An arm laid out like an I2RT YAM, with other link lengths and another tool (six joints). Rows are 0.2 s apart.
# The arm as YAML. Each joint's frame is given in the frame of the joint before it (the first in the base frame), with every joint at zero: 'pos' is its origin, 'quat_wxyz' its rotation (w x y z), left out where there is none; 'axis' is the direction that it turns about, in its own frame. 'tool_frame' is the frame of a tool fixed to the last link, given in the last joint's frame.
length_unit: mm
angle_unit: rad
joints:
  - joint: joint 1
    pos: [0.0, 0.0, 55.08]
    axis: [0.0, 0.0, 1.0]
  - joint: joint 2
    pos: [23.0, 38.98, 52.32]
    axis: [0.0, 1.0, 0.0]
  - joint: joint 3
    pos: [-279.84, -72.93, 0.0]
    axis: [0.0, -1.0, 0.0]
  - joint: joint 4
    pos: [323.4, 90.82, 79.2]
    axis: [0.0, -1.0, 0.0]
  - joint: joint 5
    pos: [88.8, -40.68, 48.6]
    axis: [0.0, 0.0, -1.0]
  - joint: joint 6
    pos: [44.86, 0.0, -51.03]
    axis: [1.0, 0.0, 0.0]
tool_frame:
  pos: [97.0, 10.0, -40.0]
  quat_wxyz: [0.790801, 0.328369, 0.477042, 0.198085]
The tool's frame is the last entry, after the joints.
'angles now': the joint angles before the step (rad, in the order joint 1, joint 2, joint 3, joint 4, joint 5, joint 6). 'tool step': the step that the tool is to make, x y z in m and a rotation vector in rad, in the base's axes. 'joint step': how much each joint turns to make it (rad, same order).
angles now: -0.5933 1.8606 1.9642 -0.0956 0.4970 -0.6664
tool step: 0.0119 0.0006 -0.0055 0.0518 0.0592 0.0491
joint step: 0.0019 0.0602 0.1151 -0.1372 -0.0475 0.0094
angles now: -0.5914 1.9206 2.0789 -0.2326 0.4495 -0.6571
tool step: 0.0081 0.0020 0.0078 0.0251 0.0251 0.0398
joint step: 0.0022 0.0567 0.1279 -0.1075 -0.0381 0.0037
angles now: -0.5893 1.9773 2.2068 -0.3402 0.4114 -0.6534
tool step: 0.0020 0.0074 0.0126 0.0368 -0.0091 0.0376
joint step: 0.0017 0.0342 0.1126 -0.1040 -0.0400 0.0335
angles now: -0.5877 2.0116 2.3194 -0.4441 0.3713 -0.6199
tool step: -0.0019 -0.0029 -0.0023 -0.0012 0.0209 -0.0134
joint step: -0.0023 0.0110 0.0155 -0.0169 0.0128 -0.0117
